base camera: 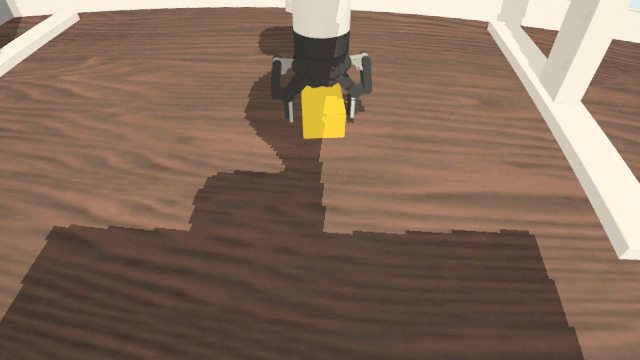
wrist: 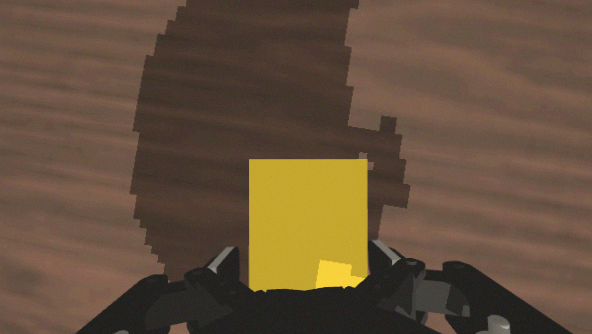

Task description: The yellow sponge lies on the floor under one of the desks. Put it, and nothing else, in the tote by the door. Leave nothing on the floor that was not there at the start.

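Places are measured from the arm's base along level axes (x ahead, y left, z up), in millimetres.
Pixels of known places: gripper, fingertip midpoint: (base camera: pixel 321 117) (wrist: pixel 303 258).
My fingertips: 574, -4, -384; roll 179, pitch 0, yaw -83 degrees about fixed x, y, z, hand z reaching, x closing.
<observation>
Ahead of a thing's pixels: the offset from my fingertips to its top centre, as dx, dy, dz. "spot": to the spot under its first point.
The yellow sponge {+14, -1, +32} (base camera: pixel 324 112) (wrist: pixel 308 220) is a block on the wooden floor. In the wrist view its near end is hidden by the gripper's body. My gripper (base camera: pixel 321 116) (wrist: pixel 303 258) points down, open, with one finger on each side of the sponge. A gap shows between the sponge and the left finger; the gap at the right finger is narrower. The fingers are not closed on it. How far the fingertips stand above the floor is hard to tell. The tote does not show in either view.
A white desk leg and its foot bar {spot: -71, -394, +12} (base camera: pixel 575 145) stand at the right in the base camera view. Another white foot bar (base camera: pixel 40 42) lies at the upper left. A pale wall (base camera: pixel 200 4) runs along the back. Dark shadows fall across the floor.
</observation>
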